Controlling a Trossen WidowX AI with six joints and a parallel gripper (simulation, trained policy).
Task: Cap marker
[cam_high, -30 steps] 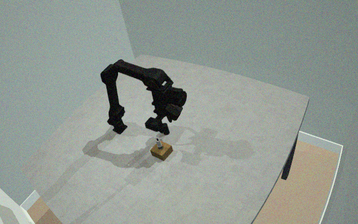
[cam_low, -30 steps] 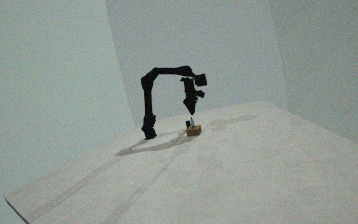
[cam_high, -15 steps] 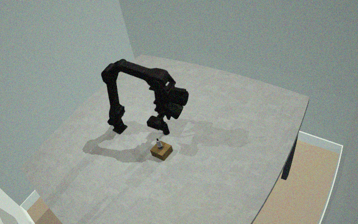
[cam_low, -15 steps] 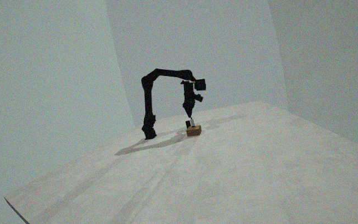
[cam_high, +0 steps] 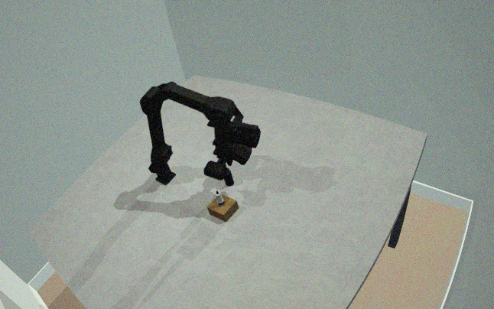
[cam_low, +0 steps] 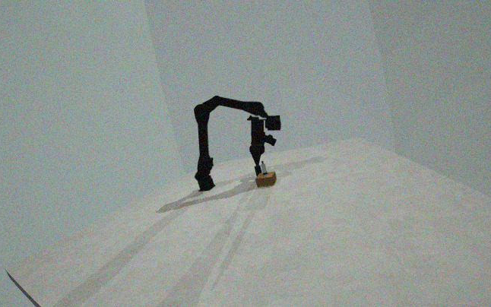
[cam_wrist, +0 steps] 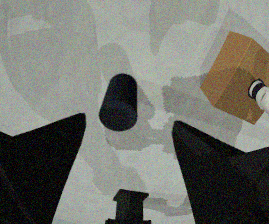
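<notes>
My gripper tip is now 10 mm past the black marker cap, 10 mm to the right of it and 40 mm above it. Also, from my gripper tip: tan holder block (60 mm ahead, 100 mm to the right, 40 mm below).
</notes>
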